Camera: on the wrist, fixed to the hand. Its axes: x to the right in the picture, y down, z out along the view.
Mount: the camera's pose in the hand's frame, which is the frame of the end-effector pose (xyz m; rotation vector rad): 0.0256 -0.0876 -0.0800 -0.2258 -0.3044 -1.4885
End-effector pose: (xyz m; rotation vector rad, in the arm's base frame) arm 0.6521 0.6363 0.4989 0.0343 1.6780 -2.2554
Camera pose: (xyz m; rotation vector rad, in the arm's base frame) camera 0.5899 0.7270 0.5502 1.3414 -1.2796 1.6235
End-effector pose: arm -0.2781 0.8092 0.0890 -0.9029 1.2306 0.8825
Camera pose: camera -0.2250 0.7033 0.0626 -1.4387 -0.0123 -0.0893
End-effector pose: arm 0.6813 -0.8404 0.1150 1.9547 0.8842 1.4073
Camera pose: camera 0.5945 -0.7607 0.0859 0.7781 1.4302 0.2703
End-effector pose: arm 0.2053 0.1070 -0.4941 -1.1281 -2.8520 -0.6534
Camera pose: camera 0.1173 0.0359 -0.4501 -0.8614 2.3238 0.5180
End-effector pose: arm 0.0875 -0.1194 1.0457 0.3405 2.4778 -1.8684
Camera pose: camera 0.0555 -0.0619 1.1477 1.4492 -1.8921 0.9972
